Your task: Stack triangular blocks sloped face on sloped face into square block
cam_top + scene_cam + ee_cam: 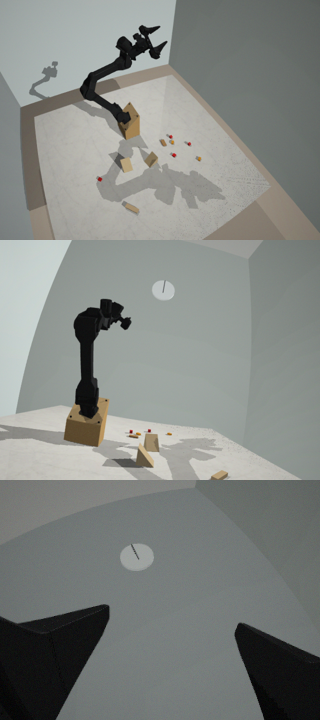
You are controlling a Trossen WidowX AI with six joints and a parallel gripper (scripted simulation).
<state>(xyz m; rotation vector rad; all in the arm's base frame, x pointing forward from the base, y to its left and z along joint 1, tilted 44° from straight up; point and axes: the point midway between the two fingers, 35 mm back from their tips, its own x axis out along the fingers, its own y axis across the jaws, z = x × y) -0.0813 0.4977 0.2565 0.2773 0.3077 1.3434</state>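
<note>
The triangular block is 260 mm ahead of my gripper tip, 290 mm to the right of it and 670 mm below it. The rest, counted from my gripper tip: flat tan block (530 mm ahead, 350 mm to the right, 680 mm below).
</note>
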